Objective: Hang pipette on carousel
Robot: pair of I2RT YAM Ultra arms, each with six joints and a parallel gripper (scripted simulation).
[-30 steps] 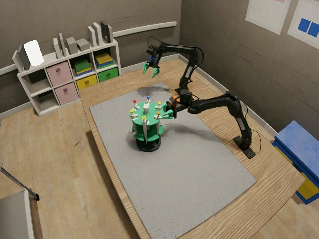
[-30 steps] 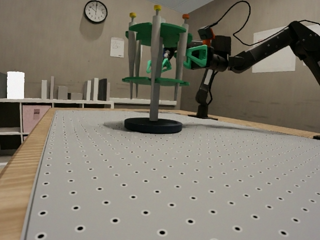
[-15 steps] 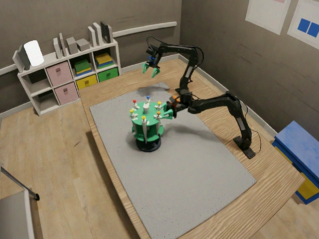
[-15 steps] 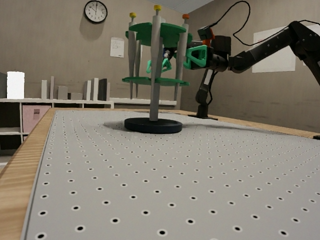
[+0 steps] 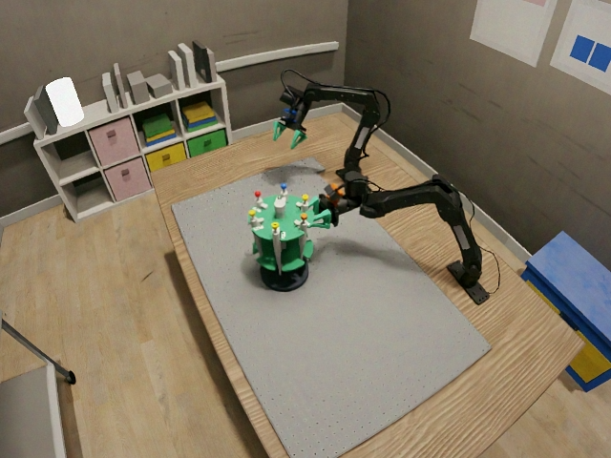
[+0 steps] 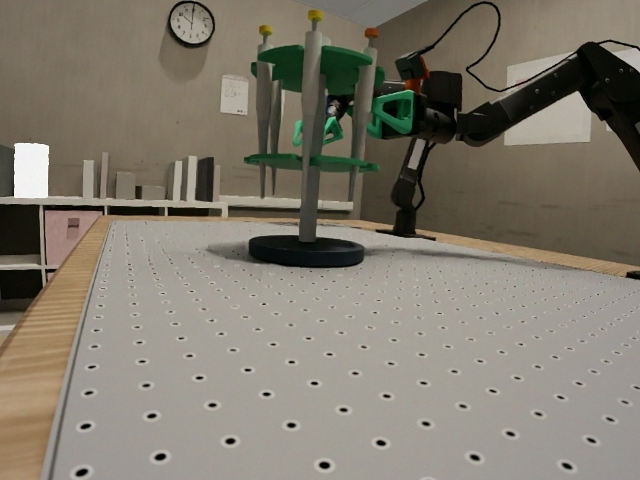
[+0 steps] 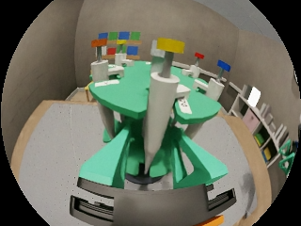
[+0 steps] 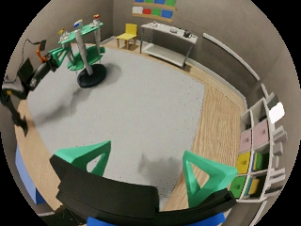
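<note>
Right now my left hand is 2 cm above the hand pipette, 1 cm to the left of it and 1 cm short of it.
</note>
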